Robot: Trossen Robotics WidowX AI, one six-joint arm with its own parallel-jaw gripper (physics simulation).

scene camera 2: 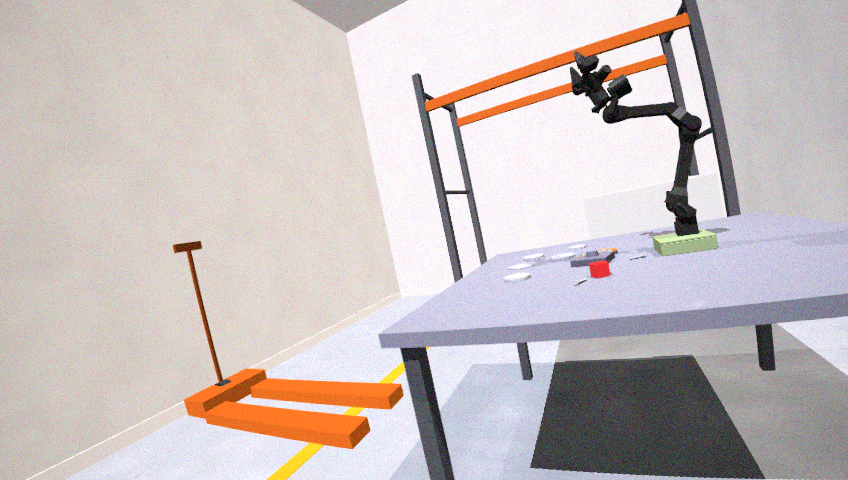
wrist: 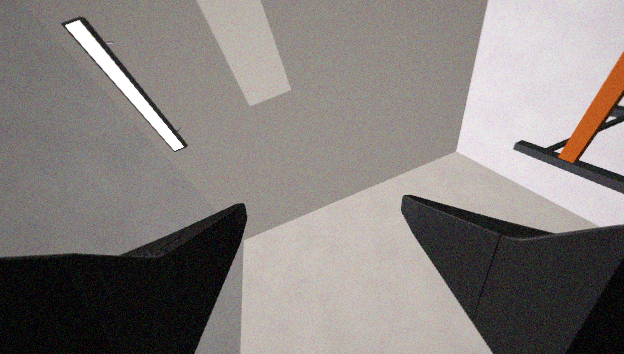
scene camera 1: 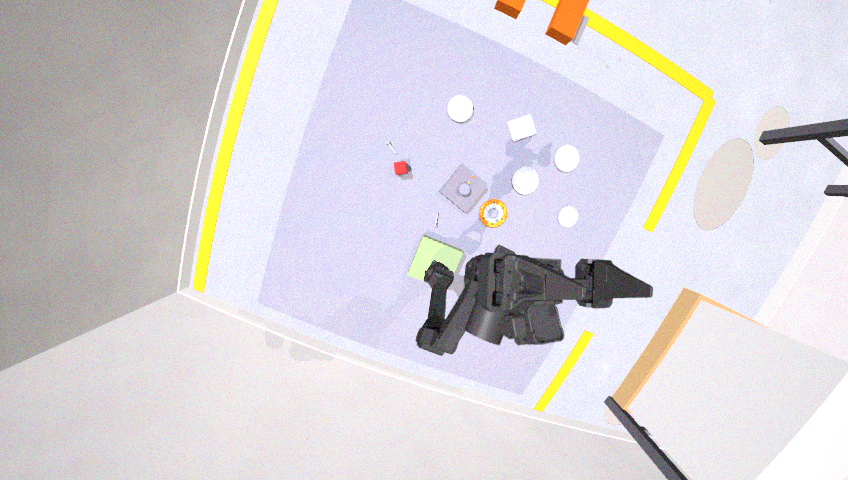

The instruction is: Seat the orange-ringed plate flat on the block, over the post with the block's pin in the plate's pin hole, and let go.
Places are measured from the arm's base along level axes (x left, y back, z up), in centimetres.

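Pixels of known places: gripper, between the fingertips: (scene camera 2: 572,59) (wrist: 324,206) (scene camera 1: 621,292); arm's base, origin of its link: (scene camera 2: 688,233) (scene camera 1: 436,271).
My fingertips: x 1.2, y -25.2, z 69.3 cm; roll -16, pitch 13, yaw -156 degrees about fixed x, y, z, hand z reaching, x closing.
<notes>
For each thing: its top centre in the pictures, then the offset to it from my fingertips. "pt": a spot on its surface instead. Level surfaces: height alone.
- orange-ringed plate, centre of its top: (scene camera 1: 493,213) (scene camera 2: 602,251) dx -8.4, dy -4.5, dz -72.9 cm
- block, centre of its top: (scene camera 1: 464,189) (scene camera 2: 591,250) dx +6.4, dy -6.0, dz -69.7 cm
- round post, a spot on its surface: (scene camera 1: 464,189) pt dx +6.3, dy -5.9, dz -69.7 cm
- white square piece, centre of its top: (scene camera 1: 521,127) (scene camera 2: 519,266) dx -0.1, dy -36.6, dz -73.4 cm
- table, height of its surface: dz -74.0 cm
- red cube, centre of its top: (scene camera 2: 598,263) (scene camera 1: 400,167) dx +29.7, dy -0.5, dz -70.0 cm
The orange-ringed plate (scene camera 1: 493,224) (scene camera 2: 606,250) lies on the table beside the grey block, off its lower-right side in scene camera 1. It has a pale centre and is not on the post. The block (scene camera 1: 457,201) (scene camera 2: 586,262) lies flat, with a round post (scene camera 1: 464,189) standing up from its top. Two small orange marks show near the post; which is the pin is too small to tell. My gripper (scene camera 2: 574,62) (wrist: 324,206) is open and empty, high above the table, its fingers aimed up and away from it. In the wrist view neither plate nor block shows.
White discs (scene camera 1: 460,108) (scene camera 1: 524,180) (scene camera 1: 566,158) (scene camera 1: 568,216) and a white square piece (scene camera 1: 521,127) lie on the table (scene camera 1: 333,237) (scene camera 2: 505,303). A red cube (scene camera 1: 400,168) (scene camera 2: 599,269) and two small slim pieces (scene camera 1: 390,147) (scene camera 1: 436,220) lie nearby. The arm stands on a green base (scene camera 1: 422,255) (scene camera 2: 684,244).
</notes>
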